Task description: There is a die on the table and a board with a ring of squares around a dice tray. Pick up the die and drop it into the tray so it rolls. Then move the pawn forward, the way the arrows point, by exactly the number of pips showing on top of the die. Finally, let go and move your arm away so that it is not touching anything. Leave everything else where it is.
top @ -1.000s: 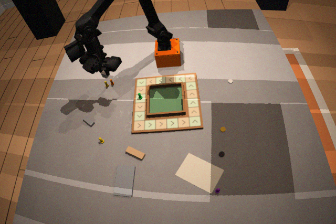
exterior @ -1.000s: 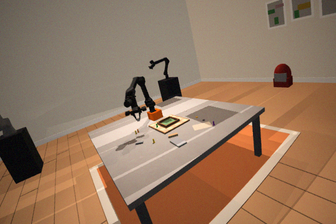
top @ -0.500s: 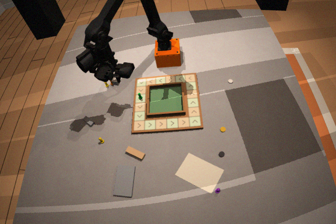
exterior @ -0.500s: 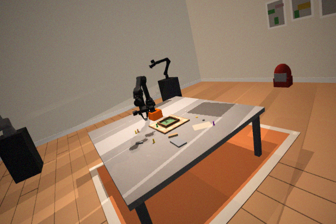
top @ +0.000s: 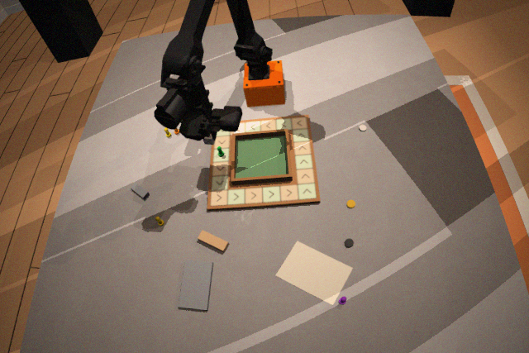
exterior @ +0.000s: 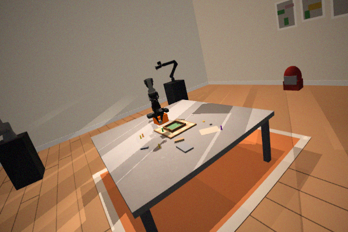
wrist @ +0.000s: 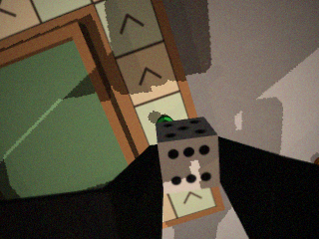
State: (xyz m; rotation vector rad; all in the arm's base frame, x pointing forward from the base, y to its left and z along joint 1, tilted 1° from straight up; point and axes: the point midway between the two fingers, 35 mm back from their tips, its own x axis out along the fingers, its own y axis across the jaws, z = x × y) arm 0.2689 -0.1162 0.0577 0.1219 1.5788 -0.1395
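Now: gripper tip 80 mm above the green pawn, 20 mm past it and 10 mm to the right of it. Round my gripper tip: wooden block 240 mm ahead, 100 mm below, 10 mm to the left; white die right at my gripper tip; green tray 120 mm to the left, 100 mm below.
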